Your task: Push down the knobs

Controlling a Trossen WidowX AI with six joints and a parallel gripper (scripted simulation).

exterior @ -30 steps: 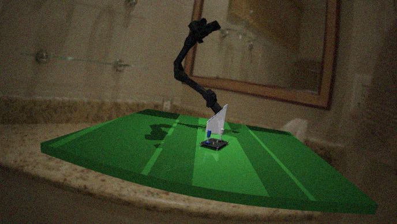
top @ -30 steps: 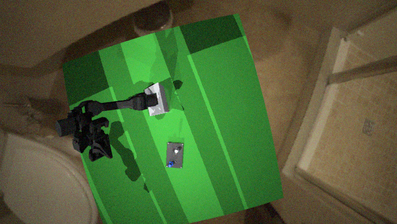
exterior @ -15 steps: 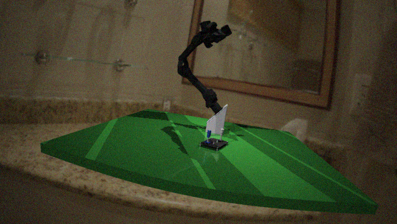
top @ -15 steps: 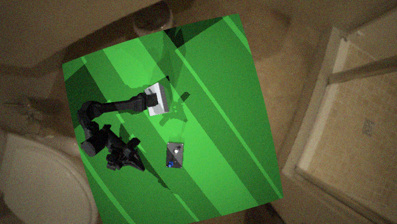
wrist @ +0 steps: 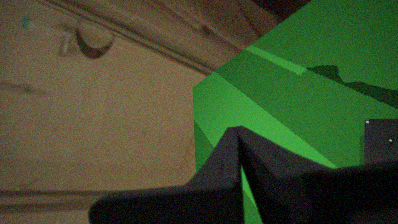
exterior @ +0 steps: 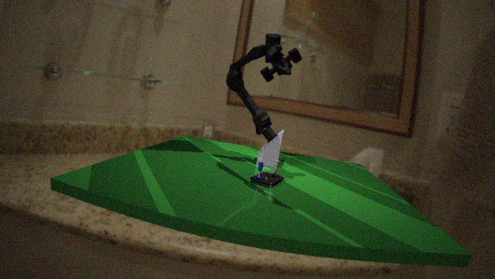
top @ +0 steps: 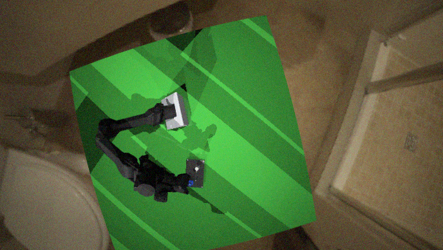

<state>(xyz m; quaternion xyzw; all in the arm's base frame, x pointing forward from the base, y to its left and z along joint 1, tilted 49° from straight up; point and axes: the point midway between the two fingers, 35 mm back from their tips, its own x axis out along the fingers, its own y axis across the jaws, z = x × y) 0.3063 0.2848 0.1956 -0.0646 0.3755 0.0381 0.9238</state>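
My gripper tip is 3 cm past the grey knob and 38 cm above it. From my gripper tip the other things lie so: blue knob: 6 cm ahead, 6 cm to the right, 38 cm below.
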